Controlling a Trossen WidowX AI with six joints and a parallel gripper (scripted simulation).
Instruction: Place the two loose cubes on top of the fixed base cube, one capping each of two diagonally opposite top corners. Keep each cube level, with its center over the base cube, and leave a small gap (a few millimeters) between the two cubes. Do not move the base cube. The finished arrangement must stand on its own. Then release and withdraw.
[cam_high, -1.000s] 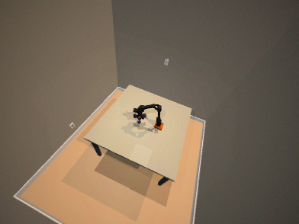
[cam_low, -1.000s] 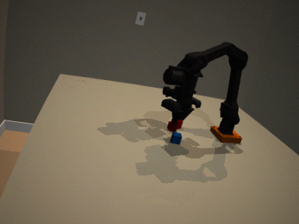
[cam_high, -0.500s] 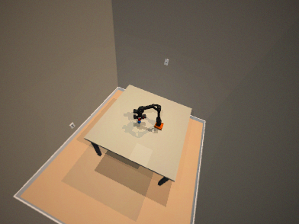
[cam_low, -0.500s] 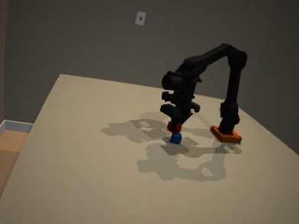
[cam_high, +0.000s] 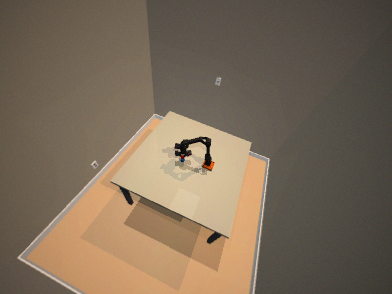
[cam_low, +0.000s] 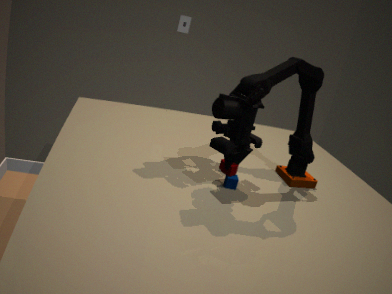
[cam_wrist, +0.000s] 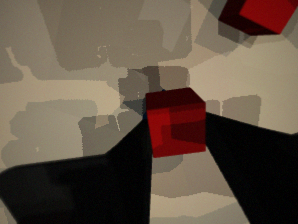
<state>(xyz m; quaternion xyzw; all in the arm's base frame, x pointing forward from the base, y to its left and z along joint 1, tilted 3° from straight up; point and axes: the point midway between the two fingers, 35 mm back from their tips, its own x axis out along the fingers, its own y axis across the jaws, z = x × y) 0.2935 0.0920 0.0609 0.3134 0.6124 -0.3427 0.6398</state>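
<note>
My gripper tip is 1 cm past the blue cube, 1 cm to the right of it and 4 cm above it.
</note>
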